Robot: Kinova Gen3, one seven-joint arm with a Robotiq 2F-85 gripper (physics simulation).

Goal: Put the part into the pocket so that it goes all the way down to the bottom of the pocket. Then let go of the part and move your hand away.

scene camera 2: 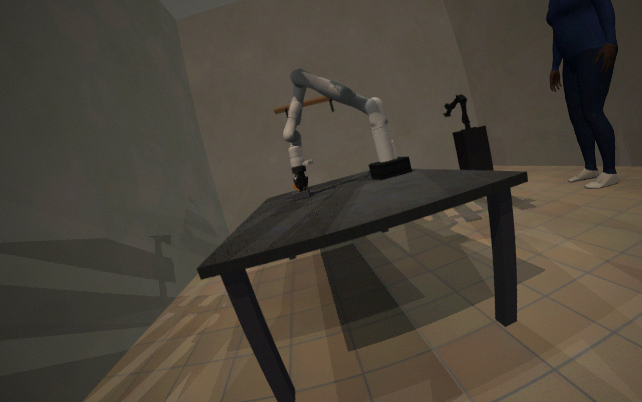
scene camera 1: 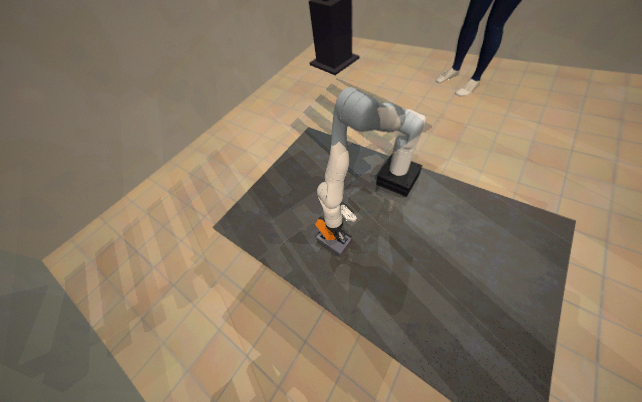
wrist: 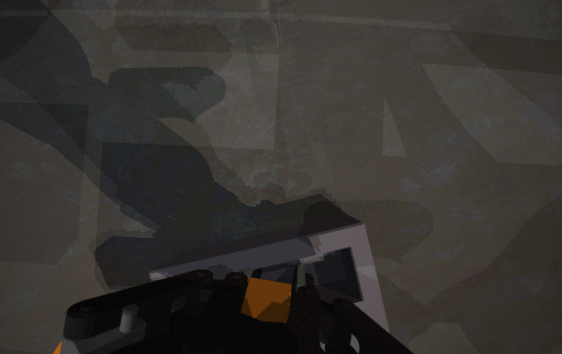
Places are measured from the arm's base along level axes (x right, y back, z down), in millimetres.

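Pixels of known places: gripper, fingertip midpoint: (scene camera 1: pixel 336 238) (wrist: pixel 277 273); arm's base at its link origin: (scene camera 2: pixel 388 160) (scene camera 1: pixel 398 168).
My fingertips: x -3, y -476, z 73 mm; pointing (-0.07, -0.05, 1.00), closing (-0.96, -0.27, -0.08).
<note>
Ahead of a thing's pixels: the offset from my fingertips to its middle. Level surfaces: height alone.
The part is an orange block @(dy -9, dx +51, dz -44 mm) (scene camera 1: pixel 324 230) (scene camera 2: pixel 296 187) (wrist: pixel 267 300). In scene camera 1 it slants, with its left end raised. Its near end shows between the fingers in the wrist view, and a bit of orange shows at the bottom left corner. My gripper (scene camera 1: pixel 340 236) (scene camera 2: pixel 301 188) (wrist: pixel 277 273) points down and is shut on the orange block, low over the pocket. The pocket is a rectangular opening in a grey block @(dy -15, dx +4, dz -12 mm) (scene camera 1: pixel 340 249) (scene camera 2: pixel 303 196) (wrist: pixel 370 272). Its right part shows dark and open in the wrist view. The fingers hide the rest, including where the block's lower end sits.
The grey block stands on the dark table @(dz +6 mm) (scene camera 1: pixel 450 280) (scene camera 2: pixel 360 212). The arm's black base (scene camera 1: pixel 399 181) (scene camera 2: pixel 390 168) stands farther back on the table. A person (scene camera 1: pixel 482 45) (scene camera 2: pixel 582 70) and a dark pedestal (scene camera 1: pixel 331 37) (scene camera 2: pixel 473 147) stand beyond it.
</note>
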